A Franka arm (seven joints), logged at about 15 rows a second.
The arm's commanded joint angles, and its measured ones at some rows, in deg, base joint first. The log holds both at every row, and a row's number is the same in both.
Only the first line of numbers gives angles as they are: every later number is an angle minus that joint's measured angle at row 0.
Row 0, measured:
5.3, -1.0, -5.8, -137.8, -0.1, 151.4, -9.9
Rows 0 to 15, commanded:
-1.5, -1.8, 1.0, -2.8, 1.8, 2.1, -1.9
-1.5, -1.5, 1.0, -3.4, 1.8, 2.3, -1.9
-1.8, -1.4, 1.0, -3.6, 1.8, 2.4, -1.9
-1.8, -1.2, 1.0, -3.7, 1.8, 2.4, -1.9
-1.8, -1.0, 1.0, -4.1, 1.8, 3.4, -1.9
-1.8, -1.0, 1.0, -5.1, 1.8, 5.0, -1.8
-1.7, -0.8, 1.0, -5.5, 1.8, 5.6, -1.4
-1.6, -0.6, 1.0, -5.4, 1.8, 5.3, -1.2
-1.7, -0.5, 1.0, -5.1, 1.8, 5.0, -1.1
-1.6, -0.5, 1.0, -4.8, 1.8, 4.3, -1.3
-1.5, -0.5, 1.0, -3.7, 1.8, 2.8, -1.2
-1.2, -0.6, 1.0, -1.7, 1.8, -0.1, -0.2
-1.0, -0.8, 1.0, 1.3, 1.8, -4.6, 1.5
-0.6, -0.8, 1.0, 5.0, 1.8, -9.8, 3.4
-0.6, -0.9, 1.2, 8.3, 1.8, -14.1, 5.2
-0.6, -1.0, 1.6, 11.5, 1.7, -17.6, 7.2
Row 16, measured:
-0.4, -0.5, 0.6, 4.8, 0.1, -9.7, 4.1
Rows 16 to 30, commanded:
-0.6, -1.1, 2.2, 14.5, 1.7, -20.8, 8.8
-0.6, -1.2, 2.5, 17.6, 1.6, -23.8, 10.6
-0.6, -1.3, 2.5, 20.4, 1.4, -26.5, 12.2
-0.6, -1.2, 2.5, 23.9, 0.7, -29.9, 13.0
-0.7, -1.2, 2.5, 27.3, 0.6, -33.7, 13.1
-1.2, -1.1, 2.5, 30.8, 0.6, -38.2, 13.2
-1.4, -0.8, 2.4, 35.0, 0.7, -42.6, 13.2
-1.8, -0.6, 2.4, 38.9, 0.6, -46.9, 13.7
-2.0, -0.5, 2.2, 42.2, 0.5, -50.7, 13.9
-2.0, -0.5, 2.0, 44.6, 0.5, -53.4, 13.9
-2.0, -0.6, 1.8, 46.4, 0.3, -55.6, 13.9
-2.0, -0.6, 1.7, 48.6, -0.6, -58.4, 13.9
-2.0, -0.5, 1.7, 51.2, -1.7, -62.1, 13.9
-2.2, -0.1, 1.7, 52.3, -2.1, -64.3, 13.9
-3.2, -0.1, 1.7, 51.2, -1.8, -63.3, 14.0
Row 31, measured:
-1.4, -2.1, 1.1, 49.0, -1.2, -61.7, 13.0
